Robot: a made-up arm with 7 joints.
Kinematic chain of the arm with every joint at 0, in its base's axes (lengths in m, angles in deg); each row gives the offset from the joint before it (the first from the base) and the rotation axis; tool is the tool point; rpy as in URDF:
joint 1: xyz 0 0 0.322 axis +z
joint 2: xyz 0 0 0 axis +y
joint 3: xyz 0 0 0.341 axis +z
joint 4: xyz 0.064 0 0 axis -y
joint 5: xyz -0.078 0 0.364 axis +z
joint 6: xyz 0 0 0 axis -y
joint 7: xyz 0.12 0 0 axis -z
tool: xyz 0 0 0 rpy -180 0 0
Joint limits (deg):
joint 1: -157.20..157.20
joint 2: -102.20..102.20
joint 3: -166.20..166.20
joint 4: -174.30..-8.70
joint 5: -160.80..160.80
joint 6: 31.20..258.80
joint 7: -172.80..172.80
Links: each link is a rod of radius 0.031 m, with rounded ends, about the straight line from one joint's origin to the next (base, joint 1, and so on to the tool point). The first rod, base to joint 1, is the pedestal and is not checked.
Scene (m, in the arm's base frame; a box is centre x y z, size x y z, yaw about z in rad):
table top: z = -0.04
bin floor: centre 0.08 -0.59 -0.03 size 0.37 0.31 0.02 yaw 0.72
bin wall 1: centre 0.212 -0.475 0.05 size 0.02 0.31 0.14 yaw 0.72
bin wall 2: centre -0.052 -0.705 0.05 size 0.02 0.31 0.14 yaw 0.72
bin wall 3: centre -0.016 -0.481 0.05 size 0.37 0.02 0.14 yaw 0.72
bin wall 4: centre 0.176 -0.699 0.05 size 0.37 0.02 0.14 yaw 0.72
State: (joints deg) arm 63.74 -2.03 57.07 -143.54 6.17 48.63 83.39
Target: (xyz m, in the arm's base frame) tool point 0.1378 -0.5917 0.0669
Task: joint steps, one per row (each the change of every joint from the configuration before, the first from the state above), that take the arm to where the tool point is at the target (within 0.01 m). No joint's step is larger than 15 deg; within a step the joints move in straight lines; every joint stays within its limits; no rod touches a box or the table.
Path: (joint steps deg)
1: 11.33 -10.50 14.89 8.86 1.36 3.56 0.00
2: 11.33 -10.51 14.89 8.86 1.35 3.56 0.00
3: 11.33 -10.50 14.88 8.86 1.36 3.56 0.00
4: 11.33 -10.51 14.89 8.86 1.36 3.56 0.00
5: 11.33 -10.50 14.89 8.86 1.35 3.56 0.00
6: 11.33 -10.51 14.89 8.86 1.36 3.56 0.00

